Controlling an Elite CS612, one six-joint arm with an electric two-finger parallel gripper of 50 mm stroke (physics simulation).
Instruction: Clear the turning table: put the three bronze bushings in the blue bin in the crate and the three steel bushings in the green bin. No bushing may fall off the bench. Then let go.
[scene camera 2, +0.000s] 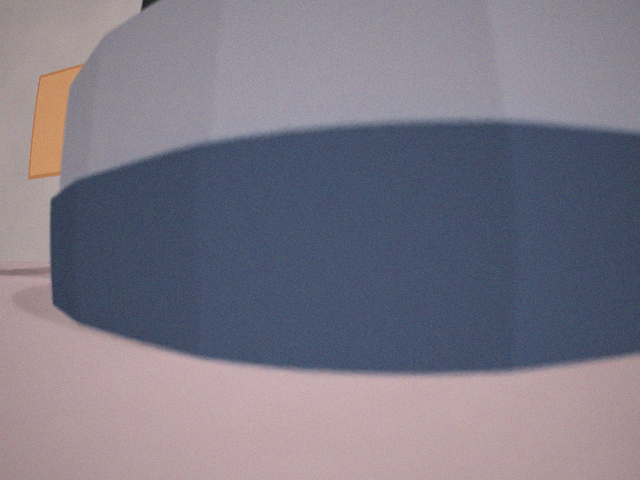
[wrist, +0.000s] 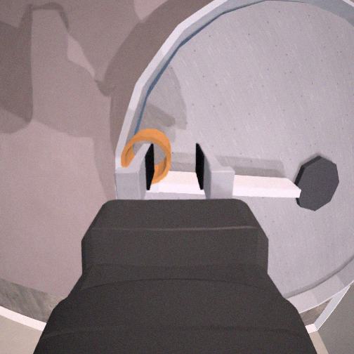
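Note:
A bronze bushing (wrist: 166, 160) stands with its open end up on the turning table (wrist: 250, 75), near the rim at the left in the wrist view. My gripper (wrist: 174, 157) is open with nothing between its fingers. It is above the table, and its left finger overlaps part of the bushing in the picture. The bushing is to the left of the gap between the fingers. Steel bushings, the crate and its blue and green bins do not show in either view. The gripper does not show in scene camera 2.
A white bar (wrist: 265, 186) runs across the turning table to a dark eight-sided hub (wrist: 317, 183). The table has a raised rim. A large round body (scene camera 2: 336, 248), grey above and dark blue below, blocks most of scene camera 2. An orange panel (scene camera 2: 49, 121) shows behind it.

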